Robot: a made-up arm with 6 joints.
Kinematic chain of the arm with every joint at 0, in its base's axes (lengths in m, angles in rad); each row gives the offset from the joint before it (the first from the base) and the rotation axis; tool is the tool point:
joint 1: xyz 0 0 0.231 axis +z
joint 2: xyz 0 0.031 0 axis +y
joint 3: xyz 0 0 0.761 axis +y
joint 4: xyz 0 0 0.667 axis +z
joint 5: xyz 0 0 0 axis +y
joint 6: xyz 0 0 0.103 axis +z
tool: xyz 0 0 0
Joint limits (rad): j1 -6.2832..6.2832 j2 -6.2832..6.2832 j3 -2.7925..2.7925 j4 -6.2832..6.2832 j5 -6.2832..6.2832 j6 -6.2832..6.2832
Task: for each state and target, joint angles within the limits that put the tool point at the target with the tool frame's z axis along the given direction. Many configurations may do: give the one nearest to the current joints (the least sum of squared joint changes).
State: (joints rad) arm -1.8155 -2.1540 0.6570 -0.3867 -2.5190 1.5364
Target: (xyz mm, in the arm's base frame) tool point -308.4 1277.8 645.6 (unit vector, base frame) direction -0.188 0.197 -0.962
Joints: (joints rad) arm -1.3208 -1.4124 0.4729 0.1445 -1.9565 1.5364
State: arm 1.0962 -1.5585 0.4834 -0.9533 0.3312 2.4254
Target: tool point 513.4 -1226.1 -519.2 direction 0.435 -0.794 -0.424
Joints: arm 1.9845 -2.0182 -0.1539 -0.4577 0.1800 2.4254
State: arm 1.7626 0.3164 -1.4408 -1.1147 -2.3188 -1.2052
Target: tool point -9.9 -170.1 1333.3 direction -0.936 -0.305 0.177
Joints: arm 2.3192 0.4957 -1.3956 -1.9877 -1.7862 -1.2052
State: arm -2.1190 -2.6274 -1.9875 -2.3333 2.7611 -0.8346
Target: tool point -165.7 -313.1 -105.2 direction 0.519 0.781 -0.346
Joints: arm -2.1478 -3.0971 -2.3757 -3.1642 2.7346 -0.8346
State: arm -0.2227 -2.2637 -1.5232 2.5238 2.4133 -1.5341
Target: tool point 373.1 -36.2 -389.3 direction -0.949 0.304 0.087
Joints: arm -0.2076 -2.8983 -1.9788 2.7523 2.8700 -1.5341
